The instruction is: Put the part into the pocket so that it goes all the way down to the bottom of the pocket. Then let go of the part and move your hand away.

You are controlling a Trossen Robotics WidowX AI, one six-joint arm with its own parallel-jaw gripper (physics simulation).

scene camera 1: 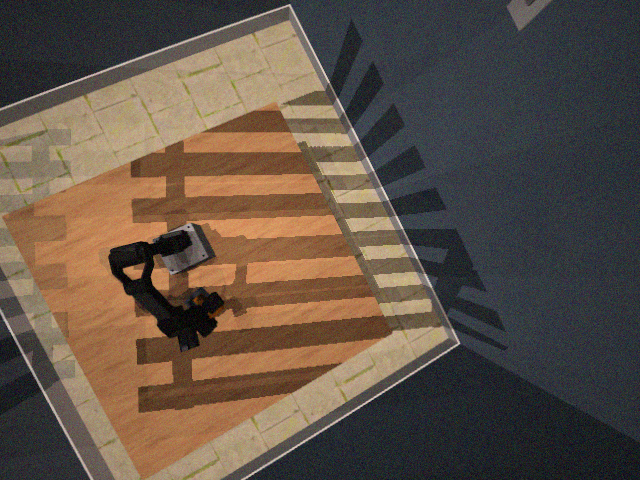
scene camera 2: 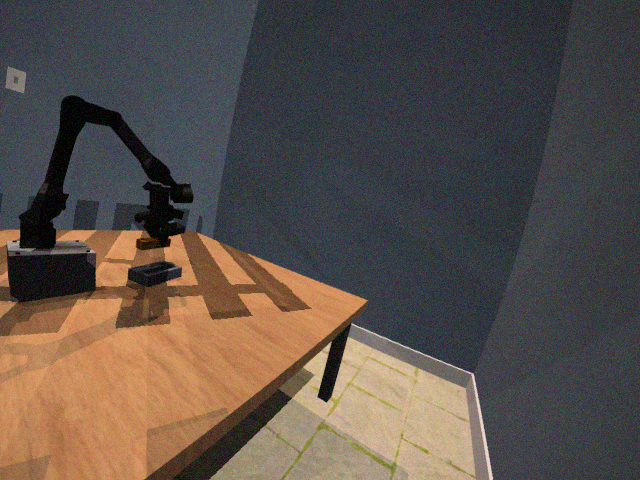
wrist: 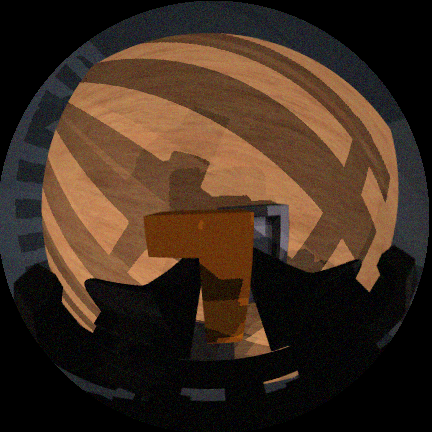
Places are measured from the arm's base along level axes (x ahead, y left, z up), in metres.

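Pixels of known places: gripper, between the fingertips: point(scene camera 1: 211, 309) point(scene camera 2: 159, 245) point(wrist: 221, 249); arm's base, origin of its link: point(scene camera 1: 181, 240) point(scene camera 2: 36, 245).
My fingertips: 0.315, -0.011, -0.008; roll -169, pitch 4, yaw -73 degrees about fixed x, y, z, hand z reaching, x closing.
Note:
Ahead of a thing's pixels: the offset from my fingertips to its middle, as dx, dy, dz. Level surfaces: height alone.
An orange L-shaped part @[-0.027, +0.006, +0.014] point(scene camera 1: 198, 298) point(scene camera 2: 148, 243) point(wrist: 225, 235) is held between the fingers of my black gripper point(wrist: 221, 249), which is shut on it. In scene camera 2 the part is raised, with a gap above the dark blue-grey pocket block @[-0.026, -0.053, -0.079] point(scene camera 2: 166, 275) point(wrist: 284, 230) on the table. In the wrist view the block shows behind the part, mostly past its right edge, and the part and right finger hide much of it. An inner corner of the pocket shows there. In scene camera 1 the arm and part cover most of the block.
The arm's grey base box point(scene camera 1: 195, 253) point(scene camera 2: 51, 273) stands on the wooden table @[dz -0.097] point(scene camera 1: 258, 227) point(scene camera 2: 206, 356) near the pocket block. Dark striped shadows cross the table and make edges hard to read. The table's corner lies to the right in scene camera 2.

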